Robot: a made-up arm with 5 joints. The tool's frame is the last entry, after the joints.
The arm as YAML. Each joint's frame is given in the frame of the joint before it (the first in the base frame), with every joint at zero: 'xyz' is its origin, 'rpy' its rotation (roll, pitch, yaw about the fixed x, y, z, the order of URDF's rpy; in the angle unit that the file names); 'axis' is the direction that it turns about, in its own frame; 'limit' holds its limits. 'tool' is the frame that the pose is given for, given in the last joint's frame.
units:
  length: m
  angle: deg
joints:
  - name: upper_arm
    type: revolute
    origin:
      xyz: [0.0, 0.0, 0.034]
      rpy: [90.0, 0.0, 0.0]
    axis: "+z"
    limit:
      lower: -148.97
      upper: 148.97
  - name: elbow
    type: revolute
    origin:
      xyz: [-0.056, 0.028, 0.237]
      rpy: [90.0, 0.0, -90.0]
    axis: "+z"
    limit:
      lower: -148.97
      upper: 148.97
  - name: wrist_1
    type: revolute
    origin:
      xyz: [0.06, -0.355, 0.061]
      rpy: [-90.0, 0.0, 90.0]
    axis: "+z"
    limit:
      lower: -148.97
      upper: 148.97
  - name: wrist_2
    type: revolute
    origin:
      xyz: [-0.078, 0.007, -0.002]
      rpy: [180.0, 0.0, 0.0]
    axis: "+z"
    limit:
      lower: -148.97
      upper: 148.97
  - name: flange
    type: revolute
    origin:
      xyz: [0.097, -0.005, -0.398]
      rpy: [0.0, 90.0, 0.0]
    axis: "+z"
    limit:
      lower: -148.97
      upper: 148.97
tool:
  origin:
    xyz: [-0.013, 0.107, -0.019]
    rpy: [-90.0, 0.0, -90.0]
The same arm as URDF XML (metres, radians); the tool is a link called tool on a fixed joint. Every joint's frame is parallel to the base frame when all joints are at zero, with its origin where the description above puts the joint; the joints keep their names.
<robot name="arm">
  <link name="base"/>
  <link name="link1"/>
  <link name="link2"/>
  <link name="link3"/>
  <link name="link4"/>
  <link name="link5"/>
  <link name="tool"/>
  <joint name="upper_arm" type="revolute">
    <parent link="base"/>
    <child link="link1"/>
    <origin xyz="0 0 0.034"/>
    <axis xyz="0 -1 0"/>
    <limit lower="-2.6" upper="2.6"/>
  </joint>
  <joint name="elbow" type="revolute">
    <parent link="link1"/>
    <child link="link2"/>
    <origin xyz="-0.056 -0.237 0.028"/>
    <axis xyz="-1 0 0"/>
    <limit lower="-2.6" upper="2.6"/>
  </joint>
  <joint name="wrist_1" type="revolute">
    <parent link="link2"/>
    <child link="link3"/>
    <origin xyz="-0.061 0.355 -0.06"/>
    <axis xyz="0 0 1"/>
    <limit lower="-2.6" upper="2.6"/>
  </joint>
  <joint name="wrist_2" type="revolute">
    <parent link="link3"/>
    <child link="link4"/>
    <origin xyz="0.007 0.078 -0.002"/>
    <axis xyz="0 0 -1"/>
    <limit lower="-2.6" upper="2.6"/>
  </joint>
  <joint name="flange" type="revolute">
    <parent link="link4"/>
    <child link="link5"/>
    <origin xyz="0.005 -0.097 0.398"/>
    <axis xyz="0 -1 0"/>
    <limit lower="-2.6" upper="2.6"/>
  </joint>
  <joint name="tool_joint" type="fixed">
    <parent link="link5"/>
    <child link="tool"/>
    <origin xyz="-0.107 0.019 -0.013"/>
  </joint>
</robot>

